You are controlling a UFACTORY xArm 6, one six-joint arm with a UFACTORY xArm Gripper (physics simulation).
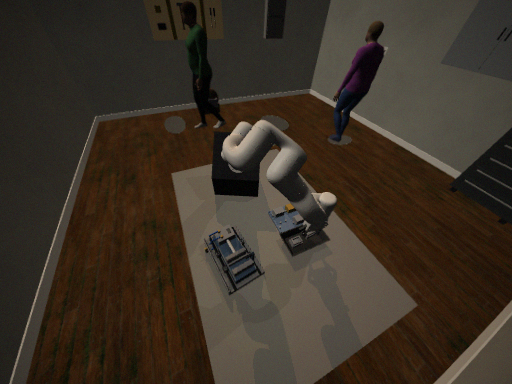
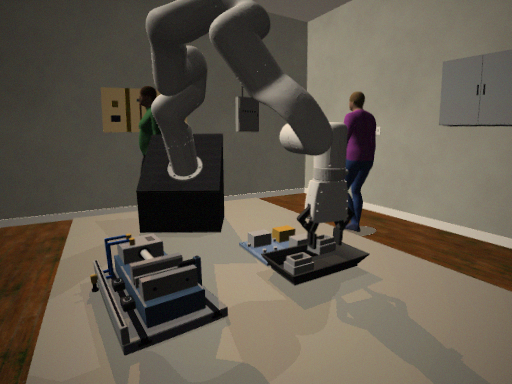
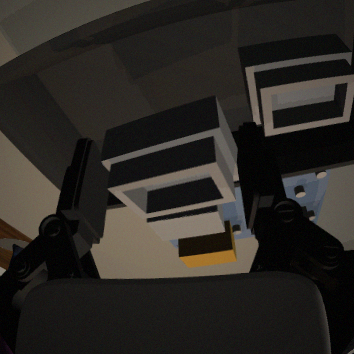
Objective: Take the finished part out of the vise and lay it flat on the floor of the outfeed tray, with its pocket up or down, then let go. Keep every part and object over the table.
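Places are measured from the arm's base along level axes (x ahead, y right, z down), in centimetres.
Pixels of known places: gripper, fingertip midpoint: (image 1: 309, 234) (image 2: 324, 245) (image 3: 168, 148); arm's base, origin of the base link: (image 2: 185, 168).
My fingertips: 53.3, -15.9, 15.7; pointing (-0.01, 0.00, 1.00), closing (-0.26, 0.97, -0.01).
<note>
Ahead of a thing's pixels: the offset from my fingertips to its top centre, as dx, dy, dz.
The finished part @(-1.1, -0.2, -2.0) (image 2: 324, 244) (image 3: 170, 172) is a grey stepped block with a rectangular pocket facing up. My gripper (image 1: 314, 232) (image 2: 326, 240) (image 3: 168, 148) points down and is shut on it, one finger at each end. The part looks level, low inside the black outfeed tray (image 2: 332, 269) (image 3: 175, 65), towards its back side; whether it touches the floor is hard to tell. The vise @(-10.2, +40.1, -3.6) (image 1: 232, 252) (image 2: 172, 307) stands at the left of the table, with no part seen between its jaws.
A second grey pocketed part @(-1.2, +7.4, +1.6) (image 1: 296, 241) (image 2: 298, 264) (image 3: 306, 107) stands pocket up in the tray, beside the held one. Behind the tray lies a blue pegged plate (image 1: 287, 224) (image 2: 264, 253) with grey blocks and a yellow block @(-21.2, -4.1, +1.9) (image 1: 289, 207) (image 2: 283, 233) (image 3: 210, 257).
</note>
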